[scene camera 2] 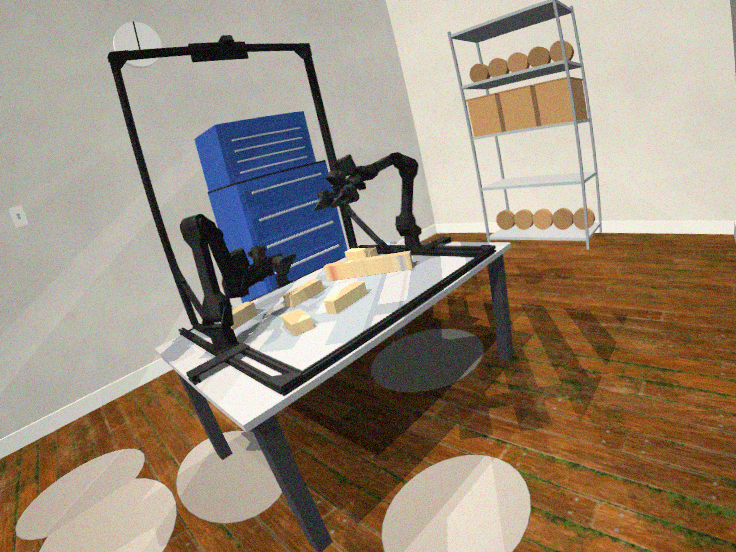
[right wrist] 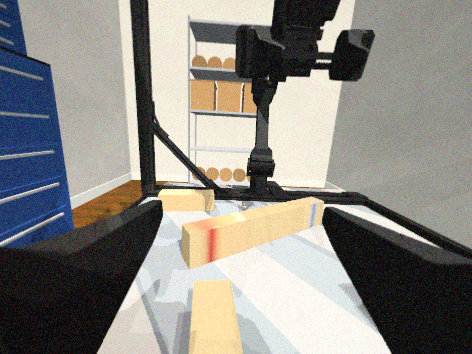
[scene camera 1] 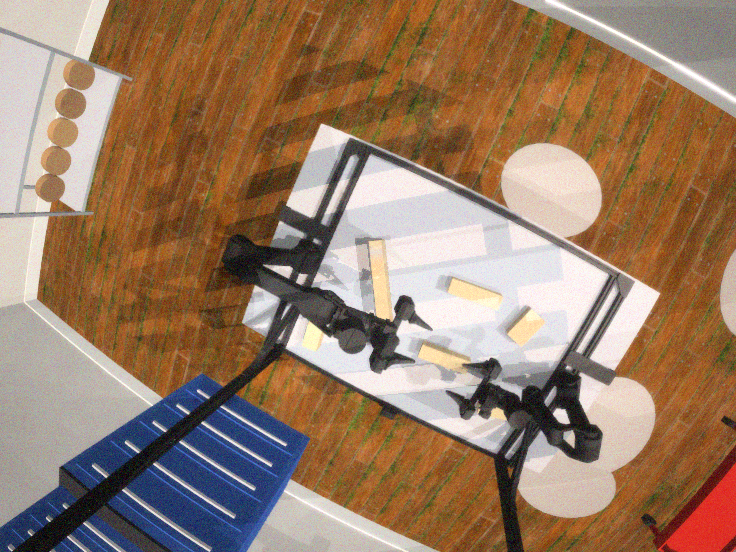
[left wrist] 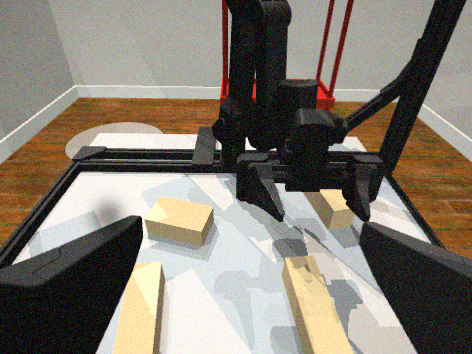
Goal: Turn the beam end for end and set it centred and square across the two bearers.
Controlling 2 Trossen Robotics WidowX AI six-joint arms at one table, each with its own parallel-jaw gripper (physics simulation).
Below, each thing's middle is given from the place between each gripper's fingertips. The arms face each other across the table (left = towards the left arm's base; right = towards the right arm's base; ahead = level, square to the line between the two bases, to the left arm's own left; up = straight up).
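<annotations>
With the long wooden beam (scene camera 2: 401,261) as the reference, my left gripper is 280 mm above it, 150 mm to the right of it and 10 mm past it.
Counted from my right hand, the beam is 15 cm below, 8 cm ahead and 28 cm to the left.
</annotations>
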